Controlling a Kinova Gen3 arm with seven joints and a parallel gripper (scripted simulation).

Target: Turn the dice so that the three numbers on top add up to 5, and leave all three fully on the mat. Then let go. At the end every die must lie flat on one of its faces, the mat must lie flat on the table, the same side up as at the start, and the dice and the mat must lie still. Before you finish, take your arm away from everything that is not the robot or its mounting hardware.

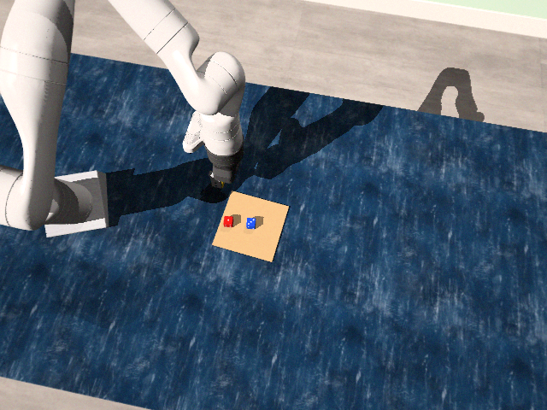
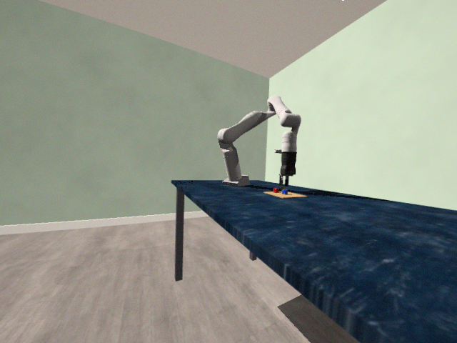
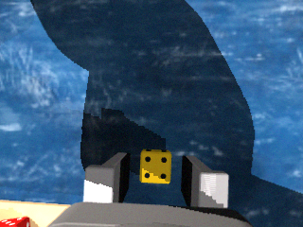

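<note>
Right now my hand is 4 cm above the yellow die. The rest, counted from my hand: red die 5 cm ahead, 9 cm to the right, 3 cm below; then blue die 10 cm ahead, 8 cm to the right, 3 cm below; then tan mat 10 cm ahead, 8 cm to the right, 4 cm below.
</note>
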